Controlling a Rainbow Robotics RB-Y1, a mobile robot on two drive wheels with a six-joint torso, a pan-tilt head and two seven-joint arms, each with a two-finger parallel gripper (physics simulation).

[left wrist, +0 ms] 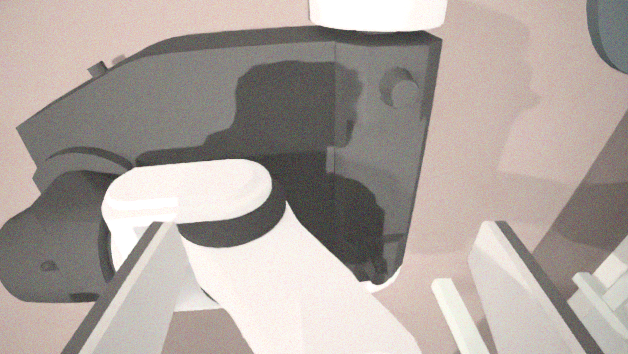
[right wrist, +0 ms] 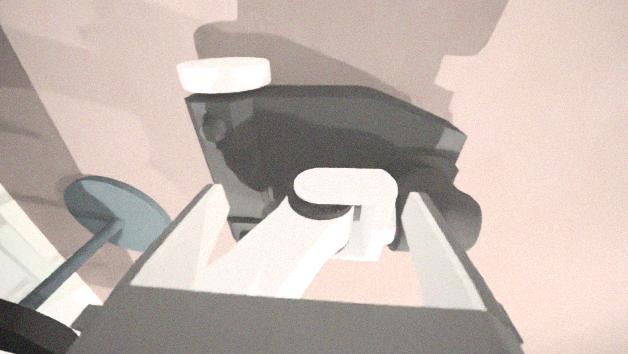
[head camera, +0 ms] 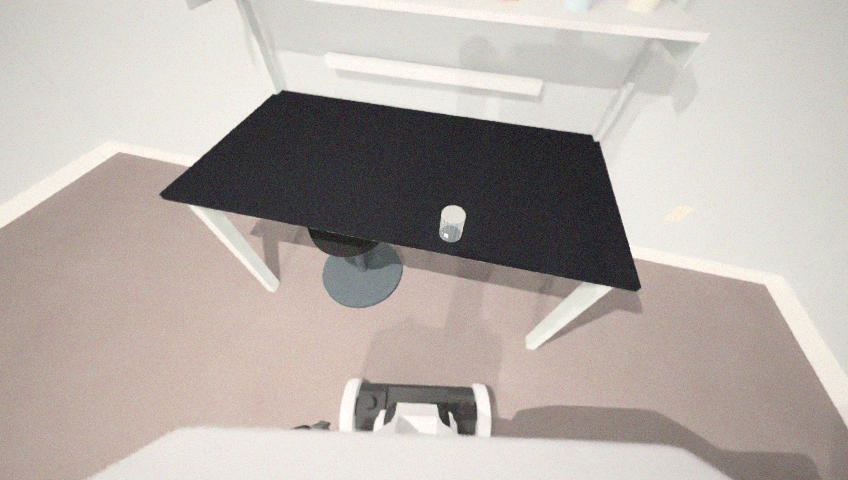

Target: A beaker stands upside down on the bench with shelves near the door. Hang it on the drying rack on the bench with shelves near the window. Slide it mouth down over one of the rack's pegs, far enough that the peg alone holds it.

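Places are measured from the robot's base along level axes (x ahead, y left, z up), in metres.
Pixels of known places: left gripper, fingertip midpoint: (left wrist: 328, 242); right gripper, fingertip midpoint: (right wrist: 313, 200).
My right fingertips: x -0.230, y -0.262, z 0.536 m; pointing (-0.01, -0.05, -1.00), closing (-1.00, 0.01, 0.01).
Behind a point stands the place of what it marks.
A clear glass beaker (head camera: 452, 223) @(y -0.076, x 0.378, z 0.851 m) stands on the black bench top (head camera: 380, 160) @(y 0.182, x 0.755, z 0.763 m), near its front edge and right of the middle in the head view. Its rim and base are too small to tell apart. My left gripper (left wrist: 328, 242) @(y 0.239, x -0.138, z 0.537 m) is open, with the robot's own base and leg showing beyond its fingers. My right gripper (right wrist: 313, 200) @(y -0.262, x -0.230, z 0.536 m) is open and empty, also above the robot's base. Neither gripper shows in the head view, and both are away from the beaker. The drying rack and the bench that bears it do not show.
A shelf (head camera: 511, 17) @(y -0.201, x 0.788, z 1.213 m) with several items hangs above the back of the bench. A stool with a round blue-grey foot (head camera: 361, 276) @(y 0.345, x 0.644, z 0.030 m) (right wrist: 120, 210) @(y 0.279, x 0.647, z 0.030 m) stands partly under the front edge. White bench legs (head camera: 238, 249) @(y 0.813, x 0.544, z 0.411 m) (head camera: 565, 318) @(y -0.562, x 0.289, z 0.420 m) stand at both front corners. The robot's base (head camera: 419, 395) @(y -0.011, x 0.035, z 0.191 m) is before the bench.
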